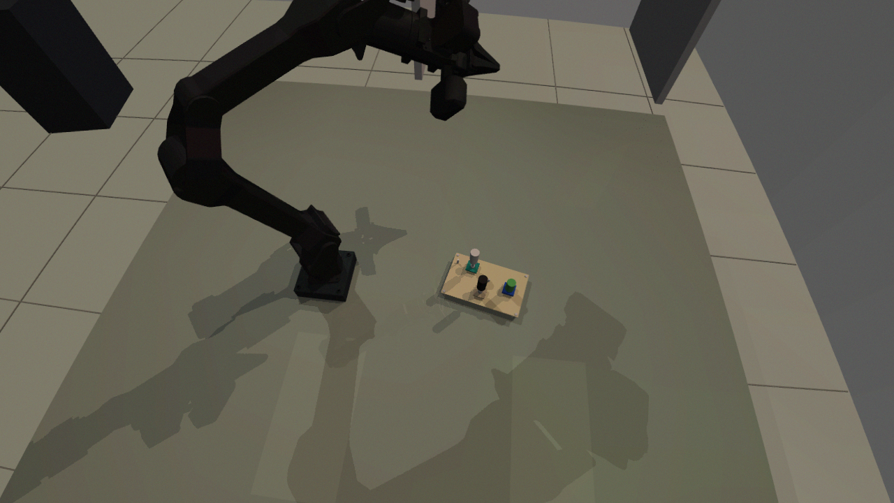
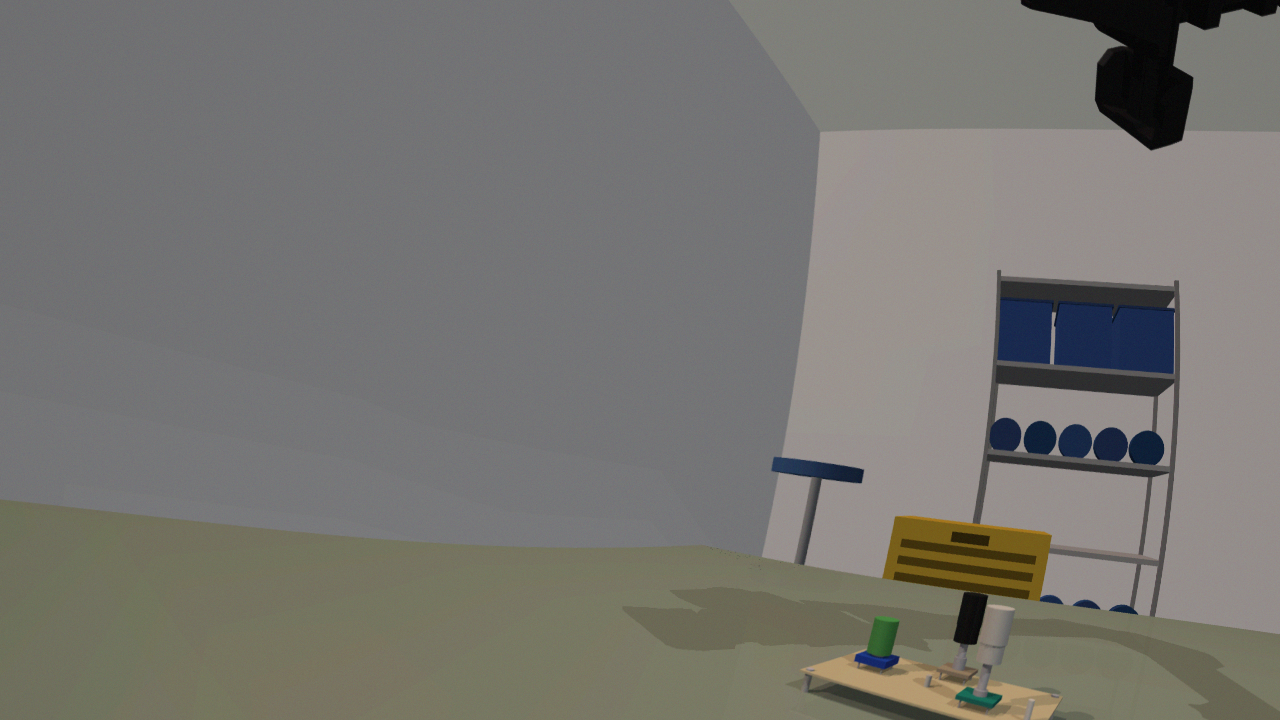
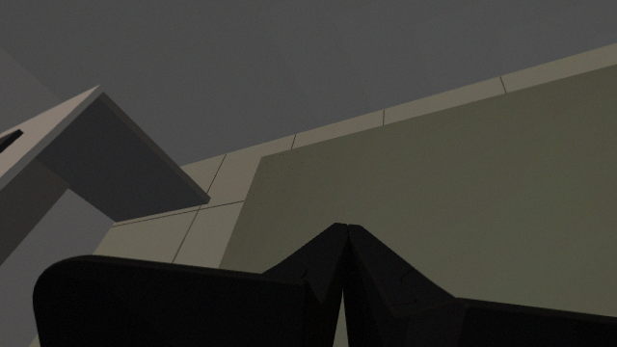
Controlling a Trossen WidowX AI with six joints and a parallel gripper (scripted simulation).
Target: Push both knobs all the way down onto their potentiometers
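Now: the white knob 31 cm below my gripper tip, 14 cm to the right of it and 3 cm behind it. The rest, counted from my gripper tip: black knob: 32 cm below, 20 cm to the right, 2 cm behind.
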